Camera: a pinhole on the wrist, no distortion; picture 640 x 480 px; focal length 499.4 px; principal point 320.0 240.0 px. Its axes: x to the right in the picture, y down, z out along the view. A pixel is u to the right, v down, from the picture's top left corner.
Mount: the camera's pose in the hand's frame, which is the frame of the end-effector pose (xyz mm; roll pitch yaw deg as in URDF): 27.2 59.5 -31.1 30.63 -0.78 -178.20
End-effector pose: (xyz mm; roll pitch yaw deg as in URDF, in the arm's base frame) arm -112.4 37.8 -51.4 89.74 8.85 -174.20
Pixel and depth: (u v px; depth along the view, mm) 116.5 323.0 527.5
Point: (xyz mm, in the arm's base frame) -437.9 470.4 169.9
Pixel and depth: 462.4 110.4 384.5
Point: -103.5 288.8 296.9
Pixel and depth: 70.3 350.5 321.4
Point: -352.0 293.6 86.0
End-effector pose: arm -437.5 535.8 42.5 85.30 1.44 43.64
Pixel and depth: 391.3 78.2 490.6
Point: -276.6 311.2 511.6
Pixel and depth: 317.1 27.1 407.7
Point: -278.4 416.5 476.1
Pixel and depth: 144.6 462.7 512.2
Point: 72.1 315.5 209.3
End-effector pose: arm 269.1 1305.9 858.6 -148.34 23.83 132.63
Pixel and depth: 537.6 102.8 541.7
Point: 698.6 1131.7 444.8
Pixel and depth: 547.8 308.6 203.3
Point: 390.0 1222.2 695.6
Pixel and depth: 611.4 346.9 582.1
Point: 562.5 869.8 450.9
